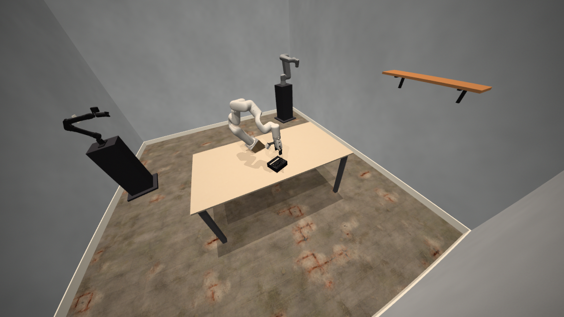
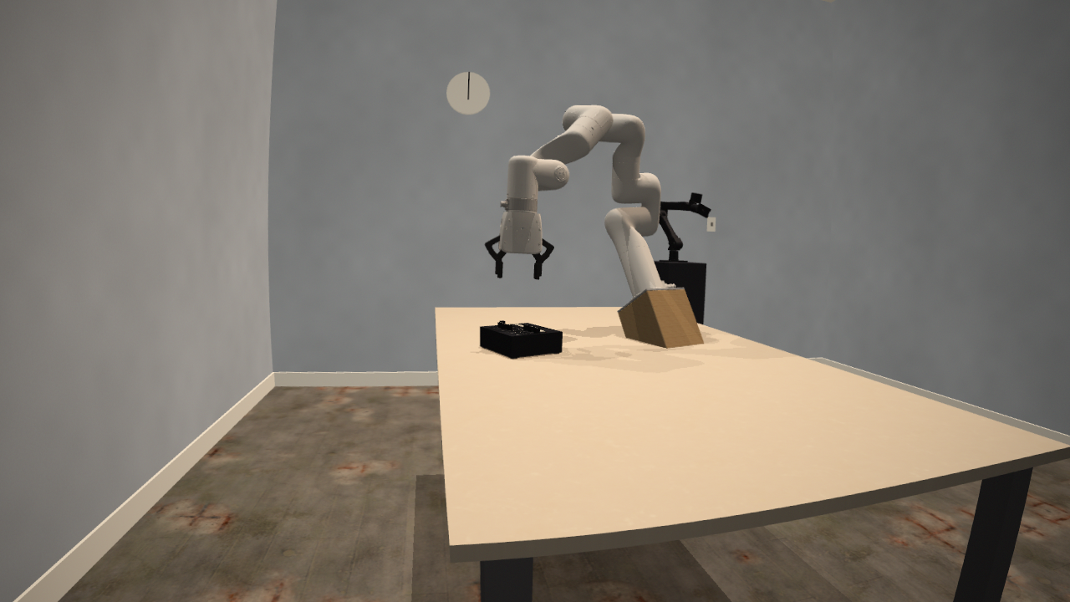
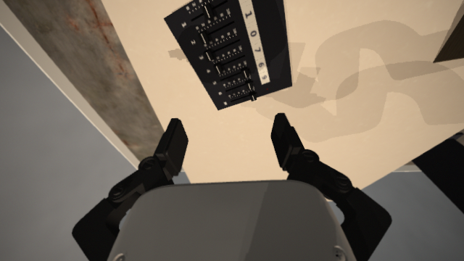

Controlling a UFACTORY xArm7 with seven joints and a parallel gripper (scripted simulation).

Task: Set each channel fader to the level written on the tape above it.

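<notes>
The channel 3 fader cap is 3 cm ahead of my hand, 3 cm to the right of it and 13 cm below it. Also, from my hand: channel 4 fader cap: 2 cm ahead, 1 cm to the right, 13 cm below; channel 5 fader cap: 2 cm behind, 13 cm below; channel 6 fader cap: 3 cm behind, 2 cm to the left, 13 cm below.
</notes>
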